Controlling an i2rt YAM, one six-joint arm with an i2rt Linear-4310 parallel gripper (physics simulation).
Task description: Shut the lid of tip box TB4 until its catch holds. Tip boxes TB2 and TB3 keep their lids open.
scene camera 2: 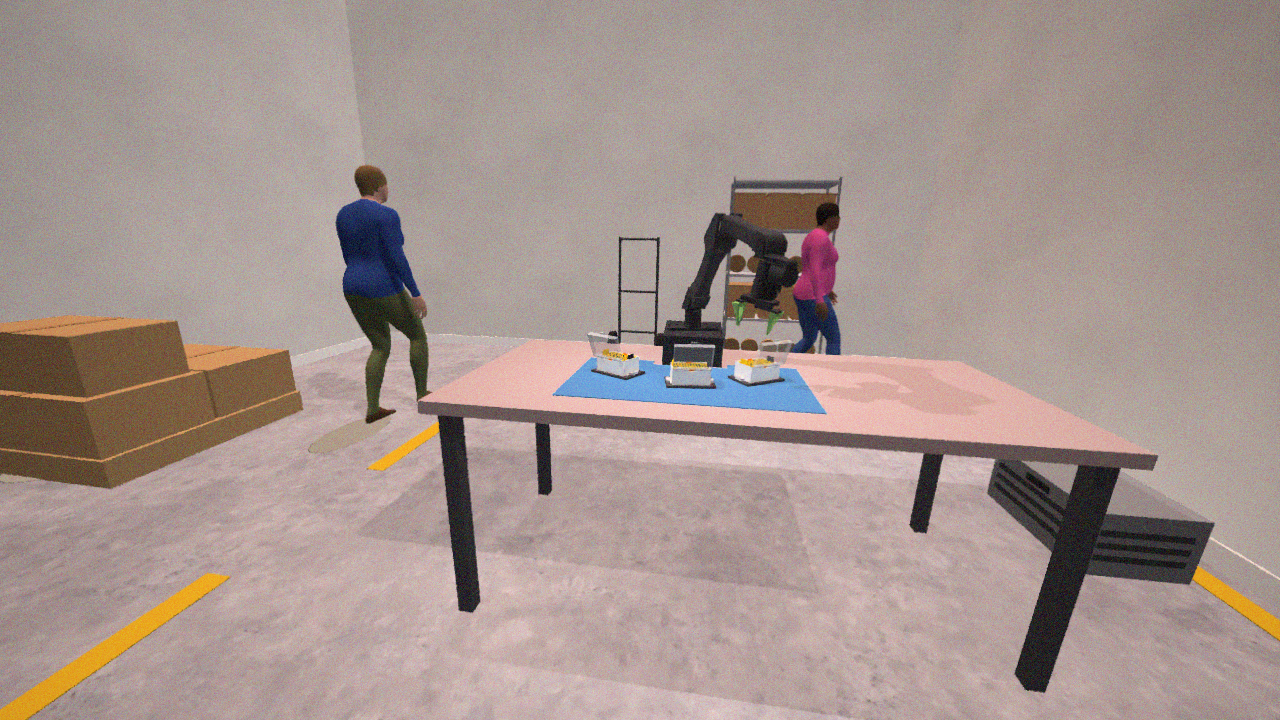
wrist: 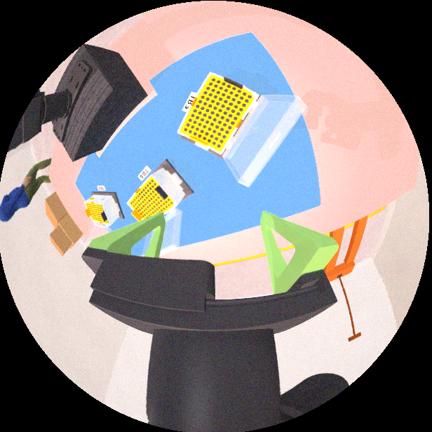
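Where they show: gripper, fingertip midpoint: (scene camera 2: 752, 330); arm's base at its link origin: (scene camera 2: 692, 328).
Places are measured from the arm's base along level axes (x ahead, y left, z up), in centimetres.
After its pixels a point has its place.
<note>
Tip box TB4 (scene camera 2: 691, 374) {x 37.3, y -4.5, z -7.6 cm} (wrist: 151, 200) is the middle box, with yellow tip rows showing; its clear lid (scene camera 2: 693, 352) {x 41.4, y -4.8, z 0.4 cm} (wrist: 173, 229) stands open. Tip box TB3 (scene camera 2: 757, 371) {x 33.1, y 17.3, z -7.5 cm} (wrist: 217, 114) stands to its right in the scene view, its clear lid (scene camera 2: 776, 350) {x 35.1, y 22.1, z 0.0 cm} (wrist: 267, 140) open. The third box, TB2 by elimination, (scene camera 2: 617, 364) {x 27.4, y -28.0, z -7.5 cm} (wrist: 101, 209) is at the left; its lid (scene camera 2: 603, 342) {x 28.9, y -32.5, z 0.3 cm} is open and its label is too small to read. My gripper (scene camera 2: 755, 325) {x 37.4, y 13.4, z 6.8 cm} (wrist: 212, 216) is open and empty, well above the boxes. Its left finger in the wrist view covers part of TB4's lid.
The boxes stand on a blue mat (scene camera 2: 751, 398) {x 46.8, y 12.3, z -11.9 cm} (wrist: 280, 192) on the pink table (scene camera 2: 501, 385) {x 37.1, y -63.9, z -12.2 cm} (wrist: 380, 100). The black robot base (scene camera 2: 693, 333) {x 7.0, y -0.4, z -0.6 cm} (wrist: 102, 105) is at the mat's rear edge. Two people (scene camera 2: 371, 246) (scene camera 2: 817, 268) stand beyond the table.
</note>
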